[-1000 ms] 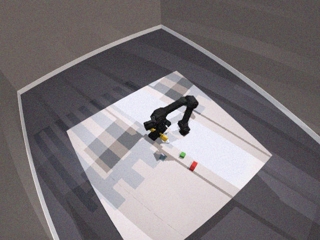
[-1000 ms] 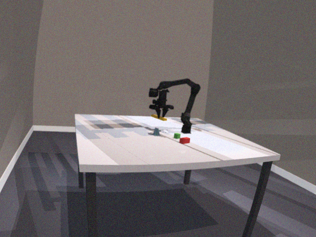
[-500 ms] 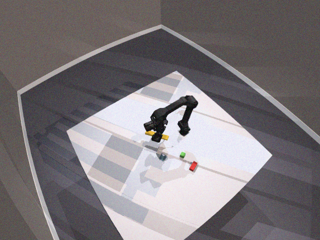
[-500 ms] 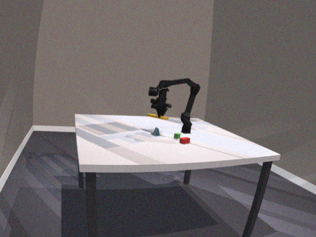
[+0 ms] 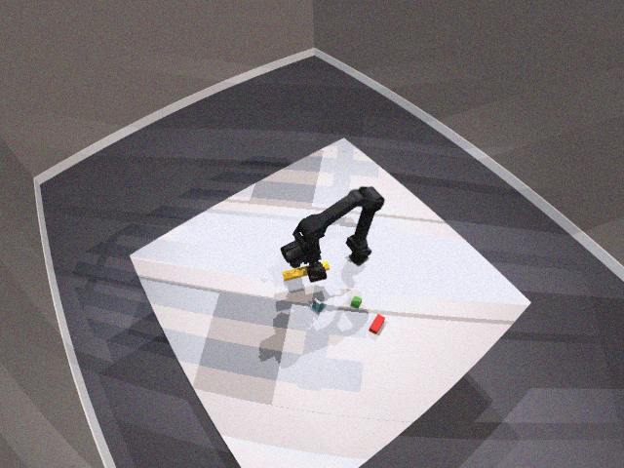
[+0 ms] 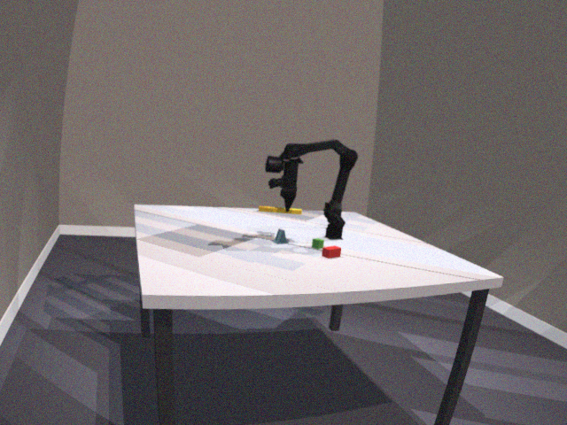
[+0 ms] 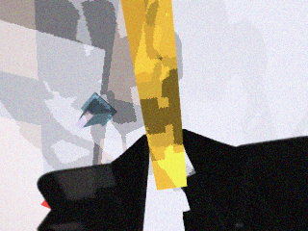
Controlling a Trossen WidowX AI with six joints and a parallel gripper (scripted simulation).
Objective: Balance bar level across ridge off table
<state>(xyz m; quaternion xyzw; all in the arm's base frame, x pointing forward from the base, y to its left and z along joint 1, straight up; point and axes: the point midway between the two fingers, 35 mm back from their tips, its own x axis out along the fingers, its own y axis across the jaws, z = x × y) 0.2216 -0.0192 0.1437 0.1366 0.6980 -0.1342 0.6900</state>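
The yellow bar lies 3 cm ahead of my gripper tip and 1 cm to the right of it. Round my gripper tip: red block (30 cm to the left, 9 cm below, 8 cm behind); green cube (18 cm to the left, 9 cm below, 7 cm behind).
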